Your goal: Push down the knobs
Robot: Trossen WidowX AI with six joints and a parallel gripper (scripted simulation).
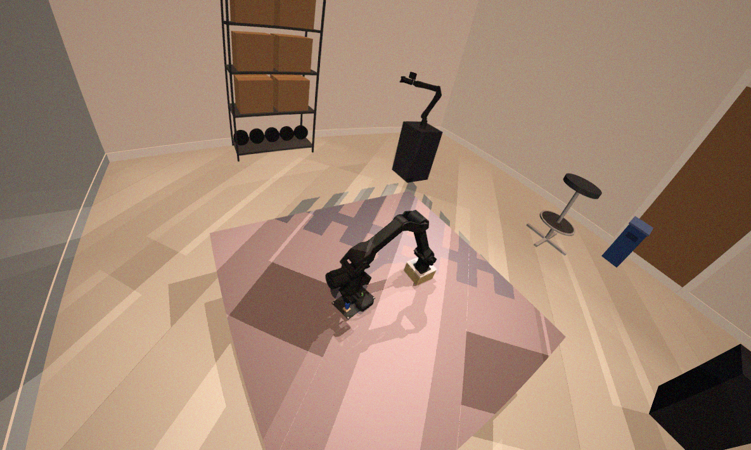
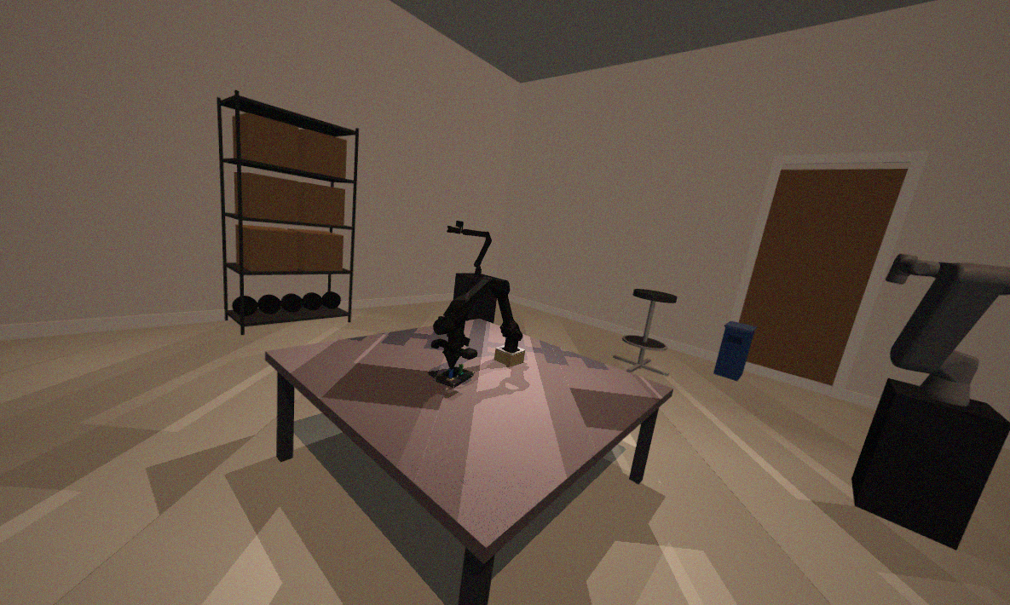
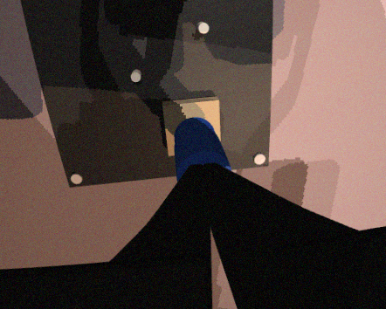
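My gripper tip is 1 cm above the blue knob. From my gripper tip the other things lie so: green knob 7 cm behind, 2 cm to the right, 2 cm below.
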